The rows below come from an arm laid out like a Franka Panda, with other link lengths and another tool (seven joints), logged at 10 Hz.
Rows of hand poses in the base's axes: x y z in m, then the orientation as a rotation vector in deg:
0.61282, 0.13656, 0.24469, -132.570, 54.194, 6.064
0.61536, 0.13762, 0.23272, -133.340, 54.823, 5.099
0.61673, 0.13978, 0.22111, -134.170, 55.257, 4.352
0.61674, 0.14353, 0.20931, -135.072, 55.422, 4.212
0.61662, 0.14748, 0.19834, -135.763, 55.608, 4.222
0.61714, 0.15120, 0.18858, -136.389, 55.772, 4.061
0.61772, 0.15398, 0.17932, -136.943, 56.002, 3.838
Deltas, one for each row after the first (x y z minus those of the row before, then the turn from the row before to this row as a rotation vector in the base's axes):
0.00254, 0.00106, -0.01197, -1.108, -0.251, -0.409
0.00137, 0.00216, -0.01161, -1.051, -0.150, -0.209
0.00001, 0.00375, -0.01180, -0.884, 0.188, 0.126
-0.00012, 0.00395, -0.01097, -0.665, 0.244, 0.083
0.00052, 0.00372, -0.00976, -0.644, 0.105, 0.041
0.00058, 0.00278, -0.00926, -0.615, 0.067, -0.036

